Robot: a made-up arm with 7 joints. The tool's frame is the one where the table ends. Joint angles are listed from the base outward.
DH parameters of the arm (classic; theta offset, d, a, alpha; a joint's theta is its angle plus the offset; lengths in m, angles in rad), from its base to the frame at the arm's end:
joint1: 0 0.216 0 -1.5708
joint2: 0 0 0 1.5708
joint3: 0 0.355 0.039 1.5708
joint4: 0 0 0.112 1.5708
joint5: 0 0.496 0 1.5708
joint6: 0 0 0.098 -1.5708
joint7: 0 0.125 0 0
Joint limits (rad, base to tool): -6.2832..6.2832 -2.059..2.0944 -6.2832..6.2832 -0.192..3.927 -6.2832..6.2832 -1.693..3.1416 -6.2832..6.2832
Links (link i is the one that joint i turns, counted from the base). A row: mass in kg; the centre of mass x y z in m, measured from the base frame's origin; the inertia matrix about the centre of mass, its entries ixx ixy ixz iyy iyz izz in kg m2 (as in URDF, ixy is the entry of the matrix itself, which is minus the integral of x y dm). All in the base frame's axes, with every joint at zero. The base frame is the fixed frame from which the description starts. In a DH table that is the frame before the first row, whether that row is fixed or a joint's. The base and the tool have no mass.
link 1: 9.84; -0.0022 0.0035 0.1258; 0.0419 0 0 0.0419 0 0.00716
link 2: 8.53; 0.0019 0.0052 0.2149; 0.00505 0 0 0.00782 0 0.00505
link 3: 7.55; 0.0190 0.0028 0.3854; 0.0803 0 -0.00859 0.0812 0 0.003
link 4: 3.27; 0.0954 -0.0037 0.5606; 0.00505 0 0 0.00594 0 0.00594
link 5: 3.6; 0.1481 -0.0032 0.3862; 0.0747 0 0 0.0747 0 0.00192
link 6: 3.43; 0.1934 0.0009 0.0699; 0.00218 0 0 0.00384 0 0.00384
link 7: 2.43; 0.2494 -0.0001 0.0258; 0.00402 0 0 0.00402 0 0.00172
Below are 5 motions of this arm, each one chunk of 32 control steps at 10 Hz.
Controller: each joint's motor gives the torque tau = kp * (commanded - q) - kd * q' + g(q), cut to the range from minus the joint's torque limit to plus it. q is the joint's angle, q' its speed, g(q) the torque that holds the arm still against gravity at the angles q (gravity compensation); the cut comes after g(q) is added. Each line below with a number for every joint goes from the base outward.
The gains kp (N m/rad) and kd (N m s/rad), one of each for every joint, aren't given. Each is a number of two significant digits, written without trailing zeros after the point. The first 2 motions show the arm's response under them.
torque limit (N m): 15 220 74 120 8.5 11 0.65
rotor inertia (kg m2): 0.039 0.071 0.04 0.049 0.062 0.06 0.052
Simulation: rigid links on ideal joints. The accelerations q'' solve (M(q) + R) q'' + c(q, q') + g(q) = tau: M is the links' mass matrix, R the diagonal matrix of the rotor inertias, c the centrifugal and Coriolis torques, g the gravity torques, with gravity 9.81 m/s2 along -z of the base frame. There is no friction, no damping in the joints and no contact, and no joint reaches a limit. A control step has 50 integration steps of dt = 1/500 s. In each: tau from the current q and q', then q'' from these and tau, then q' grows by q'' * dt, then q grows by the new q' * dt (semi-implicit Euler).
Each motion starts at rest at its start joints. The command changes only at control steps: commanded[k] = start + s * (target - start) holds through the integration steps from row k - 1 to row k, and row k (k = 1, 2, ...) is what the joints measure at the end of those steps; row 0 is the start. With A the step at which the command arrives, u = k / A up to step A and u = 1 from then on. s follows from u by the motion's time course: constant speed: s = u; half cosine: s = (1 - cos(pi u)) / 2; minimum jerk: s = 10 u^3 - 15 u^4 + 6 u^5; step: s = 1 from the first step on.
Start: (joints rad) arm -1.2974 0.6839 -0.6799 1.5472 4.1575 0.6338 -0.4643
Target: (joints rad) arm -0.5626 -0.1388 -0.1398 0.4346 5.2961 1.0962 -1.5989
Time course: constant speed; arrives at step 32
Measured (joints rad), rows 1 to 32:
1: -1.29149 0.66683 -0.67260 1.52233 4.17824 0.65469 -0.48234
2: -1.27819 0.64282 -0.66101 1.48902 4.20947 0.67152 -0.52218
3: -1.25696 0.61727 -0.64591 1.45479 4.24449 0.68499 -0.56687
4: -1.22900 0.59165 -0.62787 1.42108 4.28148 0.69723 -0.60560
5: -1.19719 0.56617 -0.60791 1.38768 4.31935 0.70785 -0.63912
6: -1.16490 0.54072 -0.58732 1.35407 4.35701 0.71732 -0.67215
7: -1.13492 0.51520 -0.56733 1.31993 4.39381 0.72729 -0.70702
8: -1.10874 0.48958 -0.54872 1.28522 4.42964 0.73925 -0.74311
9: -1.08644 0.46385 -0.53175 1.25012 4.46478 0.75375 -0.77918
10: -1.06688 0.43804 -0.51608 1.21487 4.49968 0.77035 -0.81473
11: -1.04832 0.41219 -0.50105 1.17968 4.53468 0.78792 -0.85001
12: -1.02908 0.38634 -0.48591 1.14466 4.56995 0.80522 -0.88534
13: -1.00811 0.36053 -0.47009 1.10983 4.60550 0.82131 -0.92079
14: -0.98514 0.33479 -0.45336 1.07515 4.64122 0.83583 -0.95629
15: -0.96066 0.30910 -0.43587 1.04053 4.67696 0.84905 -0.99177
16: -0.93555 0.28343 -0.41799 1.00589 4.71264 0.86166 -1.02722
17: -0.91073 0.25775 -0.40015 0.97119 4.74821 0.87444 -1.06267
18: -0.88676 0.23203 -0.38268 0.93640 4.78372 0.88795 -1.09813
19: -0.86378 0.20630 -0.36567 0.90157 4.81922 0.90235 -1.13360
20: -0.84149 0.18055 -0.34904 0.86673 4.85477 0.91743 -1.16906
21: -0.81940 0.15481 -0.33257 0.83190 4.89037 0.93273 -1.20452
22: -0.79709 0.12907 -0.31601 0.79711 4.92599 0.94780 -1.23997
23: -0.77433 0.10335 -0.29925 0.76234 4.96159 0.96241 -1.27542
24: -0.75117 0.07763 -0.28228 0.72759 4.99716 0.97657 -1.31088
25: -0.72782 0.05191 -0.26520 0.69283 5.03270 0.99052 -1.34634
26: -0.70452 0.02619 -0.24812 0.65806 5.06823 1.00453 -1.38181
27: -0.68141 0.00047 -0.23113 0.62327 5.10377 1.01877 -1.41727
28: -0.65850 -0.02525 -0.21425 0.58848 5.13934 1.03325 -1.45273
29: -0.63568 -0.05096 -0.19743 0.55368 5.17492 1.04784 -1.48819
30: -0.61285 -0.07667 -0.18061 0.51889 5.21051 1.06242 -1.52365
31: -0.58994 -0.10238 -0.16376 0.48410 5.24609 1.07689 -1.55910
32: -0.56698 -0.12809 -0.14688 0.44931 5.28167 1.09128 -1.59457
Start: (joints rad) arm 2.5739 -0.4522 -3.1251 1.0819 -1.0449 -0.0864 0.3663
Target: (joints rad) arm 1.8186 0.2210 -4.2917 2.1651 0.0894 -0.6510 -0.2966
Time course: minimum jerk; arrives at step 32
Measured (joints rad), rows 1 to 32:
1: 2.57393 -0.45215 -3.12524 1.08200 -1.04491 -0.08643 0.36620
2: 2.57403 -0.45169 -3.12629 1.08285 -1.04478 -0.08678 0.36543
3: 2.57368 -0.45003 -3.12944 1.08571 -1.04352 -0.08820 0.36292
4: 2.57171 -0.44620 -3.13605 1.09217 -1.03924 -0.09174 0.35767
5: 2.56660 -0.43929 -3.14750 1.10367 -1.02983 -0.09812 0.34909
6: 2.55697 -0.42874 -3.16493 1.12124 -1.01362 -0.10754 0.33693
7: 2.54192 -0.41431 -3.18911 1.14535 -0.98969 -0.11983 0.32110
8: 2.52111 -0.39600 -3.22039 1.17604 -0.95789 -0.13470 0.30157
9: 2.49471 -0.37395 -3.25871 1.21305 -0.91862 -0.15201 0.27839
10: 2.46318 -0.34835 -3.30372 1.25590 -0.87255 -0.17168 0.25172
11: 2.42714 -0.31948 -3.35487 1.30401 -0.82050 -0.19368 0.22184
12: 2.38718 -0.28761 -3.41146 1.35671 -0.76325 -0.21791 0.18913
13: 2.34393 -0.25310 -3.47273 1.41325 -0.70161 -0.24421 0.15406
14: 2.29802 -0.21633 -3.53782 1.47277 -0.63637 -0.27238 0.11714
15: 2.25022 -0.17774 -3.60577 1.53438 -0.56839 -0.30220 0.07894
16: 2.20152 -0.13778 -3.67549 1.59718 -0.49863 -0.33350 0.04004
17: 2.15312 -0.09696 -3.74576 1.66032 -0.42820 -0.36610 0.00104
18: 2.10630 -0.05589 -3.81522 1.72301 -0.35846 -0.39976 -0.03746
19: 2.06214 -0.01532 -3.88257 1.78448 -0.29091 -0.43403 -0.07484
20: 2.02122 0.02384 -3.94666 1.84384 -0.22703 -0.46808 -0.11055
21: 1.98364 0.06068 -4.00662 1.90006 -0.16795 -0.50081 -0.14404
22: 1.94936 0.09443 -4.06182 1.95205 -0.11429 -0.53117 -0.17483
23: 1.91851 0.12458 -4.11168 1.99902 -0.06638 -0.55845 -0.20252
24: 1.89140 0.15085 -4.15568 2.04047 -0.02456 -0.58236 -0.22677
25: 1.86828 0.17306 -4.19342 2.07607 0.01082 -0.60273 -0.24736
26: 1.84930 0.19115 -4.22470 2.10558 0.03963 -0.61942 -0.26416
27: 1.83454 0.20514 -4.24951 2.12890 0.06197 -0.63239 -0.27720
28: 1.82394 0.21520 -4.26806 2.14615 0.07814 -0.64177 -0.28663
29: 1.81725 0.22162 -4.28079 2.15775 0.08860 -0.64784 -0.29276
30: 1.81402 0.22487 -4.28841 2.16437 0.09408 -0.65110 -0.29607
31: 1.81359 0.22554 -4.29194 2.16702 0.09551 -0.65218 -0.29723
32: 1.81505 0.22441 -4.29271 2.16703 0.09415 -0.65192 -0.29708
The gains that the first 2 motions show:
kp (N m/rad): 180 520 320 280 20 22 7.8
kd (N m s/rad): 14 47 31 25 1.8 1.5 0.49
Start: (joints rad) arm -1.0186 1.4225 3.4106 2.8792 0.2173 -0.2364 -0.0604
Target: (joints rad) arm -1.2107 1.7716 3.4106 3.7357 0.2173 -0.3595 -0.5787
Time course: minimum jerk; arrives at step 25
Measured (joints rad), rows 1 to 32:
1: -1.01864 1.42250 3.41060 2.87942 0.21741 -0.23635 -0.06056
2: -1.01898 1.42261 3.41062 2.88101 0.21812 -0.23607 -0.06177
3: -1.02002 1.42349 3.41067 2.88587 0.21974 -0.23573 -0.06561
4: -1.02225 1.42625 3.41073 2.89608 0.22195 -0.23589 -0.07350
5: -1.02611 1.43207 3.41081 2.91347 0.22408 -0.23719 -0.08620
6: -1.03188 1.44183 3.41089 2.93920 0.22549 -0.24001 -0.10390
7: -1.03969 1.45584 3.41094 2.97364 0.22586 -0.24442 -0.12645
8: -1.04950 1.47390 3.41096 3.01642 0.22519 -0.25026 -0.15353
9: -1.06114 1.49545 3.41092 3.06656 0.22373 -0.25732 -0.18465
10: -1.07433 1.51970 3.41080 3.12275 0.22180 -0.26536 -0.21914
11: -1.08874 1.54586 3.41060 3.18348 0.21968 -0.27416 -0.25618
12: -1.10399 1.57315 3.41030 3.24720 0.21753 -0.28355 -0.29484
13: -1.11959 1.60088 3.40992 3.31230 0.21544 -0.29335 -0.33412
14: -1.13500 1.62835 3.40949 3.37720 0.21348 -0.30335 -0.37303
15: -1.14967 1.65491 3.40903 3.44031 0.21174 -0.31334 -0.41057
16: -1.16304 1.67989 3.40863 3.50006 0.21036 -0.32304 -0.44580
17: -1.17467 1.70269 3.40836 3.55502 0.20947 -0.33216 -0.47788
18: -1.18434 1.72276 3.40826 3.60388 0.20917 -0.34040 -0.50608
19: -1.19203 1.73971 3.40835 3.64562 0.20941 -0.34747 -0.52986
20: -1.19793 1.75330 3.40860 3.67954 0.21006 -0.35318 -0.54887
21: -1.20231 1.76344 3.40891 3.70533 0.21091 -0.35740 -0.56301
22: -1.20547 1.77024 3.40923 3.72314 0.21179 -0.36012 -0.57246
23: -1.20761 1.77398 3.40950 3.73366 0.21265 -0.36143 -0.57771
24: -1.20894 1.77514 3.40975 3.73814 0.21357 -0.36157 -0.57964
25: -1.20974 1.77445 3.41002 3.73847 0.21471 -0.36090 -0.57948
26: -1.21034 1.77288 3.41034 3.73700 0.21618 -0.35992 -0.57875
27: -1.21087 1.77145 3.41059 3.73549 0.21749 -0.35926 -0.57841
28: -1.21125 1.77074 3.41068 3.73472 0.21809 -0.35909 -0.57851
29: -1.21138 1.77075 3.41065 3.73473 0.21795 -0.35920 -0.57870
30: -1.21126 1.77115 3.41057 3.73517 0.21749 -0.35939 -0.57877
31: -1.21097 1.77158 3.41053 3.73565 0.21711 -0.35953 -0.57874
32: -1.21065 1.77182 3.41054 3.73594 0.21701 -0.35960 -0.57870

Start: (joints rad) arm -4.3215 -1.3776 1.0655 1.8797 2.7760 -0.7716 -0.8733
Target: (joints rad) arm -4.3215 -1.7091 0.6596 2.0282 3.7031 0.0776 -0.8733
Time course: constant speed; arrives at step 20
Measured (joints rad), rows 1 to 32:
1: -4.32466 -1.38689 1.05105 1.88288 2.80345 -0.74261 -0.87360
2: -4.32734 -1.40132 1.03292 1.88881 2.84685 -0.69381 -0.87361
3: -4.32836 -1.41807 1.01417 1.89617 2.89485 -0.64752 -0.87337
4: -4.32747 -1.43554 0.99493 1.90425 2.94288 -0.60632 -0.87319
5: -4.32515 -1.45289 0.97507 1.91264 2.98973 -0.56595 -0.87317
6: -4.32238 -1.46985 0.95467 1.92101 3.03552 -0.52459 -0.87323
7: -4.32008 -1.48650 0.93401 1.92911 3.08087 -0.48249 -0.87327
8: -4.31884 -1.50300 0.91338 1.93685 3.12640 -0.44009 -0.87328
9: -4.31875 -1.51947 0.89294 1.94426 3.17241 -0.39751 -0.87327
10: -4.31957 -1.53595 0.87269 1.95145 3.21888 -0.35480 -0.87327
11: -4.32085 -1.55245 0.85258 1.95852 3.26560 -0.31204 -0.87327
12: -4.32214 -1.56896 0.83250 1.96560 3.31235 -0.26934 -0.87327
13: -4.32307 -1.58548 0.81237 1.97277 3.35897 -0.22674 -0.87327
14: -4.32349 -1.60203 0.79217 1.98009 3.40544 -0.18423 -0.87327
15: -4.32340 -1.61861 0.77189 1.98754 3.45177 -0.14177 -0.87328
16: -4.32295 -1.63521 0.75154 1.99509 3.49804 -0.09931 -0.87328
17: -4.32234 -1.65183 0.73116 2.00269 3.54430 -0.05683 -0.87329
18: -4.32175 -1.66846 0.71078 2.01029 3.59059 -0.01432 -0.87329
19: -4.32134 -1.68507 0.69042 2.01784 3.63692 0.02821 -0.87329
20: -4.32115 -1.70167 0.67009 2.02533 3.68329 0.07074 -0.87330
21: -4.31643 -1.71082 0.66409 2.03244 3.70611 0.08828 -0.87311
22: -4.31144 -1.71430 0.66195 2.03532 3.71184 0.08309 -0.87297
23: -4.30907 -1.71378 0.66019 2.03468 3.70940 0.07743 -0.87305
24: -4.31012 -1.71141 0.65867 2.03233 3.70474 0.07716 -0.87325
25: -4.31387 -1.70909 0.65792 2.02972 3.70120 0.07842 -0.87339
26: -4.31890 -1.70783 0.65816 2.02774 3.69999 0.07854 -0.87342
27: -4.32367 -1.70766 0.65906 2.02668 3.70077 0.07778 -0.87337
28: -4.32697 -1.70813 0.66009 2.02640 3.70243 0.07706 -0.87331
29: -4.32821 -1.70873 0.66078 2.02661 3.70387 0.07676 -0.87328
30: -4.32748 -1.70913 0.66093 2.02705 3.70451 0.07683 -0.87327
31: -4.32535 -1.70927 0.66061 2.02755 3.70435 0.07711 -0.87328
32: -4.32268 -1.70925 0.66005 2.02805 3.70373 0.07747 -0.87329

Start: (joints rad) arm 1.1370 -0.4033 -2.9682 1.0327 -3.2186 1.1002 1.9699
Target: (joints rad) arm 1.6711 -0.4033 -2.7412 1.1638 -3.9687 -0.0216 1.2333
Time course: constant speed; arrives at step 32
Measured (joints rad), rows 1 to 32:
1: 1.14088 -0.40358 -2.96728 1.03592 -3.23303 1.07609 1.95855
2: 1.15186 -0.40342 -2.96339 1.03989 -3.25657 1.03802 1.93273
3: 1.16971 -0.40338 -2.95629 1.04377 -3.28094 1.00063 1.90347
4: 1.19187 -0.40345 -2.94696 1.04771 -3.30419 0.96597 1.87811
5: 1.21505 -0.40344 -2.93687 1.05175 -3.32665 0.93218 1.85630
6: 1.23664 -0.40333 -2.92733 1.05582 -3.34898 0.89802 1.83488
7: 1.25537 -0.40324 -2.91904 1.05985 -3.37171 0.86319 1.81227
8: 1.27141 -0.40321 -2.91204 1.06386 -3.39508 0.82782 1.78883
9: 1.28580 -0.40325 -2.90590 1.06789 -3.41902 0.79215 1.76542
10: 1.29988 -0.40331 -2.90003 1.07197 -3.44322 0.75646 1.74235
11: 1.31467 -0.40335 -2.89389 1.07608 -3.46736 0.72097 1.71946
12: 1.33062 -0.40336 -2.88725 1.08023 -3.49118 0.68580 1.69653
13: 1.34763 -0.40335 -2.88009 1.08436 -3.51461 0.65092 1.67351
14: 1.36526 -0.40333 -2.87261 1.08848 -3.53773 0.61619 1.65045
15: 1.38298 -0.40331 -2.86504 1.09257 -3.56074 0.58145 1.62741
16: 1.40039 -0.40330 -2.85759 1.09664 -3.58382 0.54658 1.60440
17: 1.41732 -0.40330 -2.85034 1.10070 -3.60709 0.51154 1.58139
18: 1.43384 -0.40331 -2.84330 1.10478 -3.63057 0.47637 1.55837
19: 1.45012 -0.40332 -2.83638 1.10886 -3.65419 0.44113 1.53535
20: 1.46639 -0.40333 -2.82949 1.11297 -3.67786 0.40591 1.51233
21: 1.48278 -0.40333 -2.82255 1.11707 -3.70148 0.37076 1.48931
22: 1.49936 -0.40333 -2.81552 1.12118 -3.72501 0.33568 1.46629
23: 1.51611 -0.40333 -2.80842 1.12529 -3.74845 0.30066 1.44327
24: 1.53295 -0.40333 -2.80126 1.12939 -3.77182 0.26566 1.42025
25: 1.54979 -0.40333 -2.79410 1.13348 -3.79519 0.23066 1.39723
26: 1.56658 -0.40332 -2.78696 1.13758 -3.81858 0.19562 1.37421
27: 1.58328 -0.40332 -2.77986 1.14167 -3.84201 0.16056 1.35119
28: 1.59992 -0.40333 -2.77279 1.14577 -3.86548 0.12547 1.32817
29: 1.61653 -0.40333 -2.76573 1.14987 -3.88898 0.09038 1.30515
30: 1.63314 -0.40333 -2.75867 1.15397 -3.91249 0.05529 1.28213
31: 1.64978 -0.40333 -2.75161 1.15808 -3.93598 0.02021 1.25911
32: 1.66644 -0.40333 -2.74453 1.16218 -3.95945 -0.01485 1.23609

